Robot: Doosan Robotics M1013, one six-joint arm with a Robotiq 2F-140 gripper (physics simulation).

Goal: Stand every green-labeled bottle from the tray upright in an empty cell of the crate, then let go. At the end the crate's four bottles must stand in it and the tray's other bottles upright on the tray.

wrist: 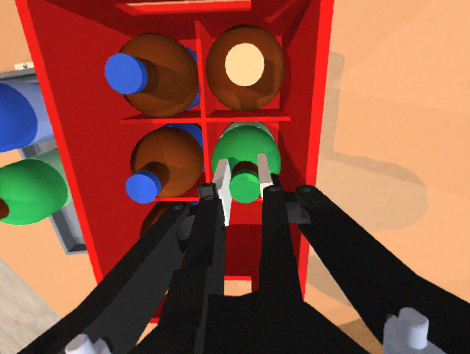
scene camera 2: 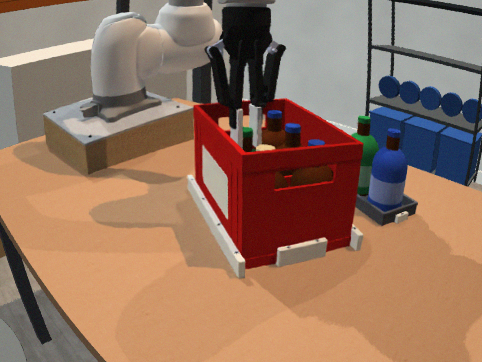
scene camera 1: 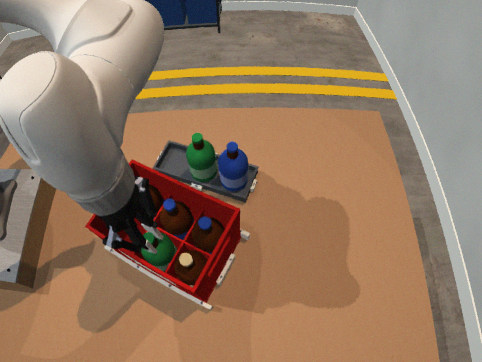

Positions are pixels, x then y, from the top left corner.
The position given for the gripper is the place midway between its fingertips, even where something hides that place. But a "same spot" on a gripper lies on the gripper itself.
gripper: wrist; scene camera 2 245,146; scene camera 1
red crate: wrist; scene camera 2; scene camera 1 201,204
same spot on gripper: [scene camera 1: 146,210] = [wrist: 183,237]
same spot on red crate: [wrist: 96,129] = [scene camera 2: 327,144]
